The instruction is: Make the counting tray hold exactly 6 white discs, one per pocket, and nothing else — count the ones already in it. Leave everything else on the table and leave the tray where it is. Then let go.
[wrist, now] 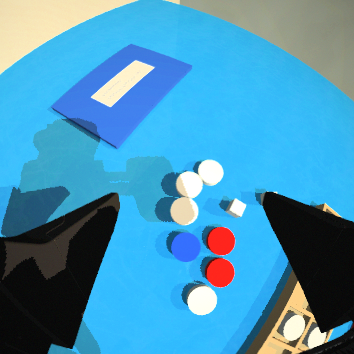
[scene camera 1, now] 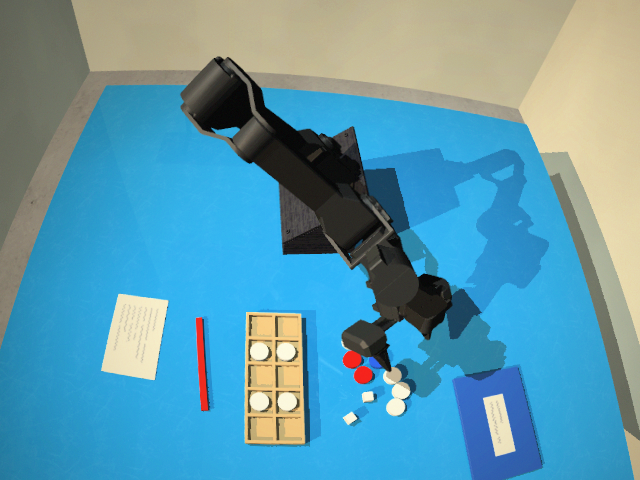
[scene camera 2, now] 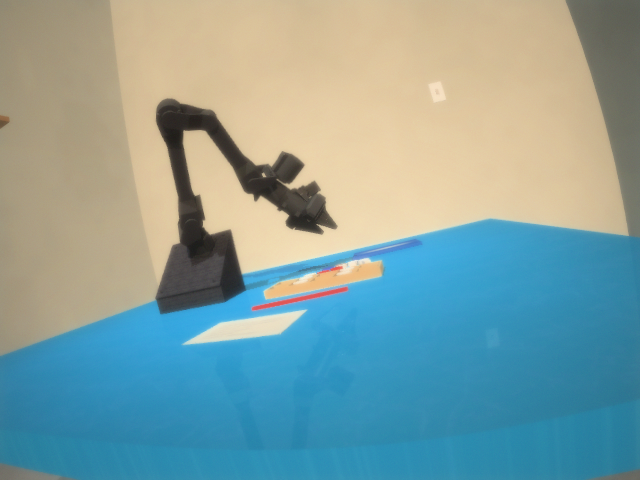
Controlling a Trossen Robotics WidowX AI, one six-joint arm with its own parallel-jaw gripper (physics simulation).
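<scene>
The wooden counting tray has ten pockets in two columns. White discs sit singly in both second-row pockets and both fourth-row pockets; the other pockets are empty. Three loose white discs lie in a curved row right of the tray. Another white disc lies near the red discs, mostly hidden by the gripper in scene camera 1. My gripper is wide open and empty, above the table over the loose discs.
Two red discs, a blue disc and two small white cubes lie among the loose discs. A blue booklet is at the right. A red bar and a paper sheet lie left of the tray.
</scene>
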